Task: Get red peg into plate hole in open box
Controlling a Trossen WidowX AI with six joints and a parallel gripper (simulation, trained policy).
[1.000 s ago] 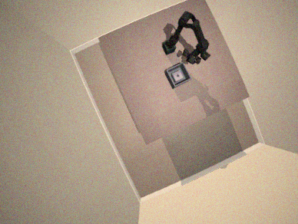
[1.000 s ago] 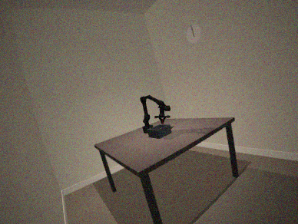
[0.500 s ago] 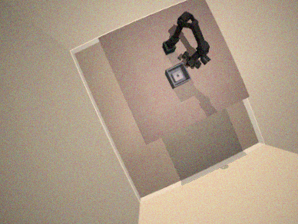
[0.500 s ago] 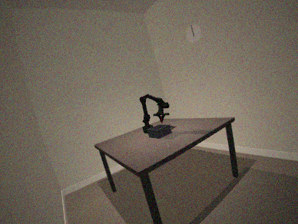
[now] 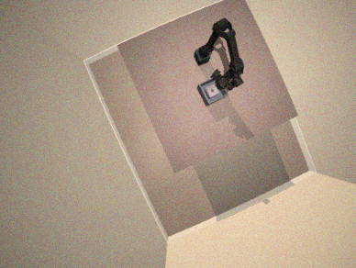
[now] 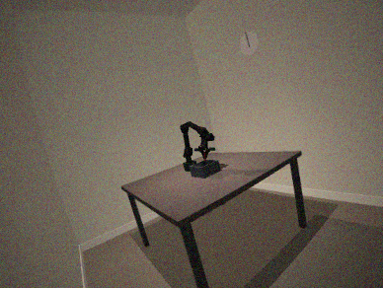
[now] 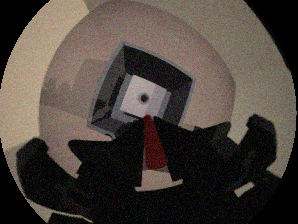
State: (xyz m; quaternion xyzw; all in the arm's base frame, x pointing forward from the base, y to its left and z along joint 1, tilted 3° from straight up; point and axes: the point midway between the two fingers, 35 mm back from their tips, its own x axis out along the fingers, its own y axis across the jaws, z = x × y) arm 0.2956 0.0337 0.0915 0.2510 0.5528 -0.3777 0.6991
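My gripper tip is now 1 cm to the right of the red peg and 2 cm below it. The rest, counted from my gripper tip: pale plate: 2 cm ahead, 3 cm to the right, 8 cm below; open box: 2 cm ahead, 3 cm to the right, 10 cm below.
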